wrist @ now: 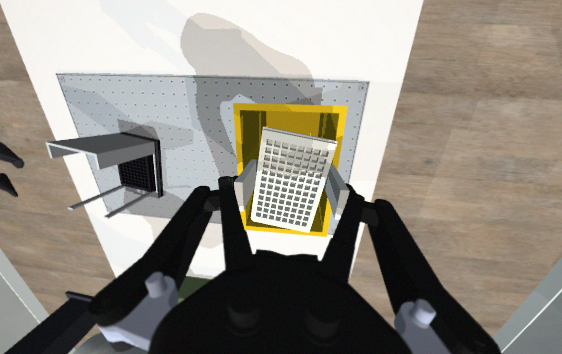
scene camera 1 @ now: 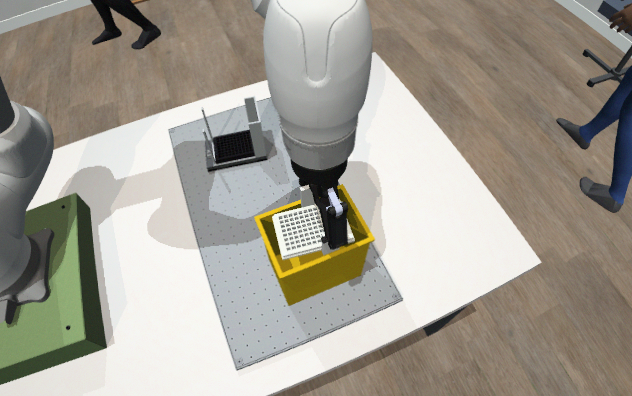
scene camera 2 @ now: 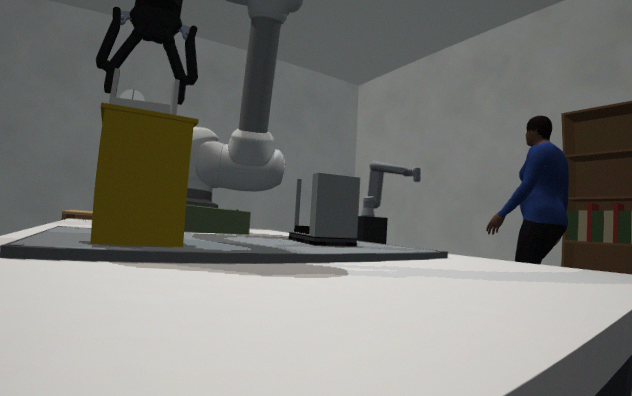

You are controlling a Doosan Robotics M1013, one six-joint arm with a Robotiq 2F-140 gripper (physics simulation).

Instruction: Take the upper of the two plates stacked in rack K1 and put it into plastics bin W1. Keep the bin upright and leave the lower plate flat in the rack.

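Frame: origin at the arm's base, x back, y left, z down, level; metres.
Seen in the pictures: gripper, fingertip midpoint: (wrist: 291, 173) (scene camera 1: 319, 227); arm's base, origin of the base link: (scene camera 1: 16, 272) (scene camera 2: 188, 206).
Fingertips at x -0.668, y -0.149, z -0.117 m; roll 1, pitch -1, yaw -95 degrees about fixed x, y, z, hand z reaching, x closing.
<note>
Pixels of each thing's top centre, then the offset from my fingertips to it. Level surfaces: height alone.
- white gridded plate, middle of its top: (wrist: 288, 187) (scene camera 2: 143, 112) (scene camera 1: 312, 225) dx +0.013, dy +0.001, dz -0.016 m
- yellow bin W1, middle of its top: (wrist: 285, 178) (scene camera 2: 145, 125) (scene camera 1: 313, 228) dx +0.010, dy +0.006, dz +0.005 m
- black lower plate, middle of its top: (scene camera 1: 237, 143) (wrist: 132, 166) dx +0.103, dy +0.380, dz +0.151 m
- rack K1, middle of its top: (scene camera 2: 324, 178) (scene camera 1: 225, 114) (wrist: 81, 188) dx +0.113, dy +0.382, dz +0.043 m
- white table, its level: dz +0.198 m
The white gridded plate (scene camera 1: 300, 227) (scene camera 2: 145, 105) (wrist: 290, 185) is between the grey finger pads of my gripper (scene camera 1: 321, 220) (scene camera 2: 144, 92) (wrist: 291, 173), which is shut on it. The plate sits slightly askew between the pads, at the mouth of the yellow bin W1 (scene camera 1: 325, 277) (scene camera 2: 140, 180) (wrist: 290, 108). Its lower part is hidden behind the bin wall in scene camera 2. The bin stands upright. The black lower plate (scene camera 1: 234, 145) (wrist: 136, 175) lies flat in rack K1 (scene camera 1: 255, 130) (scene camera 2: 334, 205) (wrist: 125, 146); in scene camera 2 it is mostly hidden.
Bin and rack stand apart on a grey perforated board (scene camera 1: 225, 310) (scene camera 2: 225, 257) (wrist: 170, 110) on the white table (scene camera 1: 425, 200) (scene camera 2: 300, 325). The rack has a tall grey wall and thin posts. A green base (scene camera 1: 55, 280) (scene camera 2: 217, 220) stands beside the board. A person (scene camera 2: 545, 180) stands beyond the table.
</note>
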